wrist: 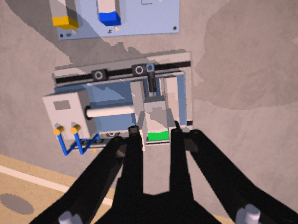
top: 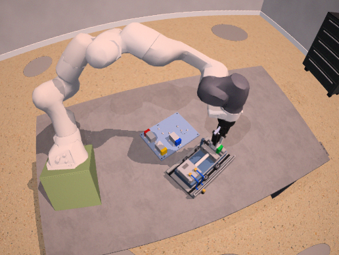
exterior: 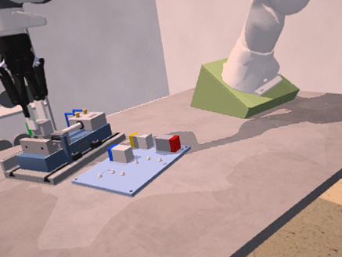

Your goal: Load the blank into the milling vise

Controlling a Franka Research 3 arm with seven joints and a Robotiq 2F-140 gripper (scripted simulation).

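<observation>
My gripper is now 2 cm short of the fixed jaw, 2 cm to the right of it and 8 cm above it. The rest, counted from my hand: blue-ended blank 15 cm behind, 14 cm to the left, 13 cm below; then green-ended blank 4 cm below; then black work stop rod 3 cm behind, 4 cm to the left, 6 cm below.
</observation>
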